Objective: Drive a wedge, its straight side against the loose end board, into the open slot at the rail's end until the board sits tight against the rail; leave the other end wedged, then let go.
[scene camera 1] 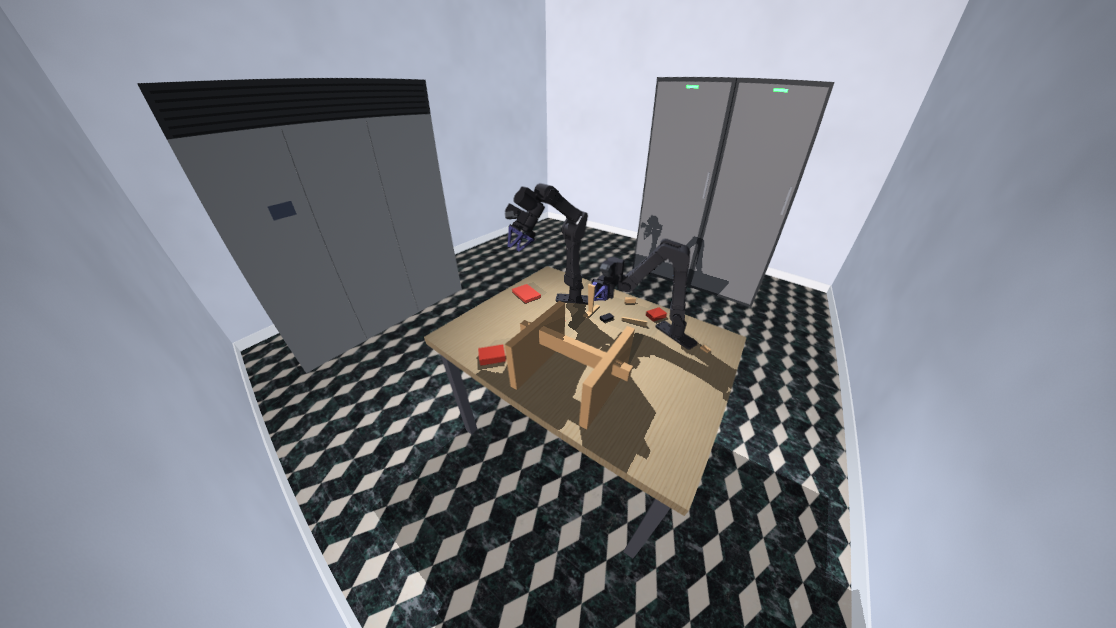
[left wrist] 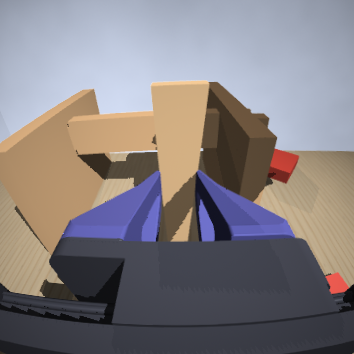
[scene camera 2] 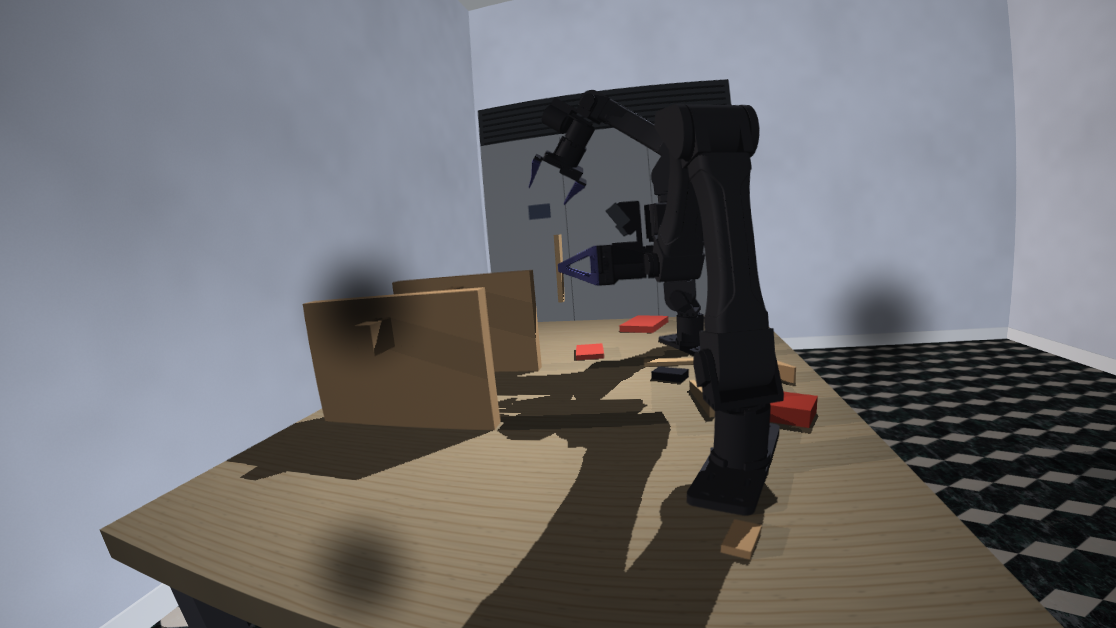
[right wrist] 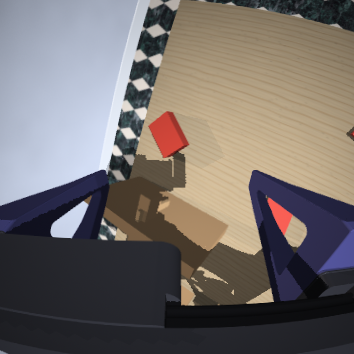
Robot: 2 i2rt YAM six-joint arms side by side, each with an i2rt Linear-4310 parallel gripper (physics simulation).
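Frame: origin at the left arm's base, x left, y back, z up, level; millimetres.
Where they show: left gripper, fingertip midpoint: (scene camera 1: pixel 591 298) (left wrist: pixel 177 178) (scene camera 2: pixel 559 267); right gripper, fingertip midpoint: (scene camera 1: pixel 513 249) (scene camera 2: pixel 546 195) (right wrist: pixel 178 177); left arm's base, origin of the base link: (scene camera 1: pixel 675 335) (scene camera 2: pixel 739 463); right arm's base, origin of the base link: (scene camera 1: pixel 574 299) (scene camera 2: pixel 690 346).
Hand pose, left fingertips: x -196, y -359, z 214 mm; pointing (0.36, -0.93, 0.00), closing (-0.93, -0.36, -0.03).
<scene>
Each offset is from my left fingertips to the top centre of the thing.
A tapered wooden wedge {dx -3, dy -1, dz +59 mm} (scene camera 1: pixel 591 299) (scene camera 2: pixel 558 253) (left wrist: pixel 179 125) stands upright in the air, its wider end up. My left gripper (scene camera 1: pixel 596 290) (scene camera 2: pixel 560 267) (left wrist: pixel 177 178) is shut on it, behind the frame. The rail {dx +142, dy -193, dz -28 mm} (scene camera 1: pixel 573 346) (left wrist: pixel 115 132) joins two upright end boards, one {dx +279, dy -135, dz -8 mm} (scene camera 1: pixel 607 378) (scene camera 2: pixel 405 363) (left wrist: pixel 55 167) at scene camera 1's right, the other {dx +10, dy -249, dz -8 mm} (scene camera 1: pixel 535 347) (left wrist: pixel 262 160) (right wrist: pixel 197 220) at its left. Rail ends stick out beyond both; I cannot tell which board is loose, and the slots are unclear. My right gripper (scene camera 1: pixel 520 243) (scene camera 2: pixel 547 195) (right wrist: pixel 178 177) is open and empty, high above the table.
Red blocks {dx -483, dy -48, dz -196 mm} (scene camera 1: pixel 526 293) {dx -121, dy -397, dz -183 mm} (scene camera 1: pixel 491 355) {dx +43, dy +394, dz -189 mm} (scene camera 1: pixel 656 314) (right wrist: pixel 168 134) lie around the frame. A black block {dx -76, dy +173, dz -199 mm} (scene camera 1: pixel 606 317) (scene camera 2: pixel 669 374) and small wooden pieces {dx -114, dy +368, dz -186 mm} (scene camera 1: pixel 629 300) {dx +22, dy +261, dz -186 mm} (scene camera 1: pixel 634 321) {dx +337, dy +392, dz -205 mm} (scene camera 2: pixel 741 538) lie near the arm bases. The nearer table edge runs just beyond the boards in scene camera 1.
</scene>
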